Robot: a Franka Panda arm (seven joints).
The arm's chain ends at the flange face. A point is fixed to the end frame.
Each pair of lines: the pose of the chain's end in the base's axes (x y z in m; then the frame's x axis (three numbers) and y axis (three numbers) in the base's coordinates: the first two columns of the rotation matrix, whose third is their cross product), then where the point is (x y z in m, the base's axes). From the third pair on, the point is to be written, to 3 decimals.
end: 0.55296, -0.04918, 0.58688, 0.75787, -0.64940, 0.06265, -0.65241, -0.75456, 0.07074
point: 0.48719 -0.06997 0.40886
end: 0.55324, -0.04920, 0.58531, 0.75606, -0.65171, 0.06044, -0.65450, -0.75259, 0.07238
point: 0.48692 -0.06975 0.40747
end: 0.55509, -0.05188, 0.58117, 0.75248, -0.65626, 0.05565, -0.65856, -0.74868, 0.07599
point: 0.488 -0.072 0.404
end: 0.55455, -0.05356, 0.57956, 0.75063, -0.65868, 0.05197, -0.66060, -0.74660, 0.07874
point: 0.486 -0.073 0.402
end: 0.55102, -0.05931, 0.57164, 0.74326, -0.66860, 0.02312, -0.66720, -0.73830, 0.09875
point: 0.476 -0.077 0.397
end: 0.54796, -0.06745, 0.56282, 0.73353, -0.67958, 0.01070, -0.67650, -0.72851, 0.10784
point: 0.470 -0.084 0.389
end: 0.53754, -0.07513, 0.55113, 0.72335, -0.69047, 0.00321, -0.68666, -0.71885, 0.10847
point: 0.459 -0.090 0.378
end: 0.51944, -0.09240, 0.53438, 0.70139, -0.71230, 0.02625, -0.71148, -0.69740, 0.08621
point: 0.446 -0.105 0.359
